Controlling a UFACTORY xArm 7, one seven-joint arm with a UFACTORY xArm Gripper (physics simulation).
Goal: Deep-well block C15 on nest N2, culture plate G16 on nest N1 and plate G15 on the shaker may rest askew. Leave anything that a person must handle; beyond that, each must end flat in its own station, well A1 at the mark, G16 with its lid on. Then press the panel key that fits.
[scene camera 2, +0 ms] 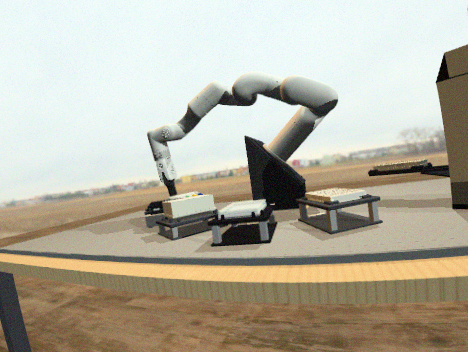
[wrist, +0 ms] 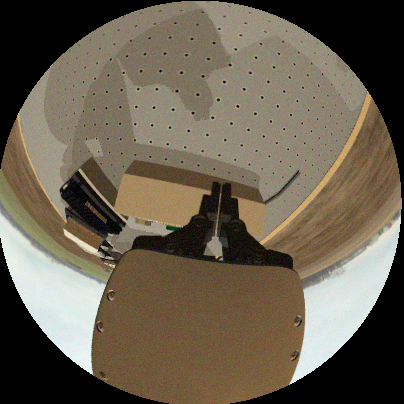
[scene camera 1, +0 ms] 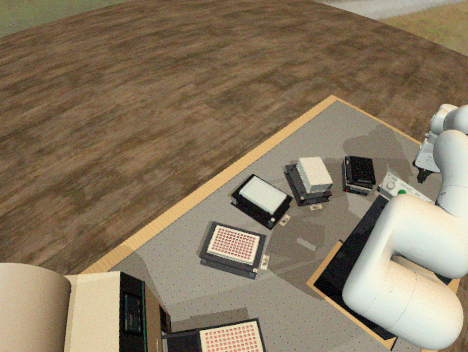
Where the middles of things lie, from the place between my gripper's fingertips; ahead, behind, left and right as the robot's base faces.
Right now my hand is 32 cm short of the cream box-like plate [scene camera 1: 315,177], 29 cm to the right of it and 1 cm above it.
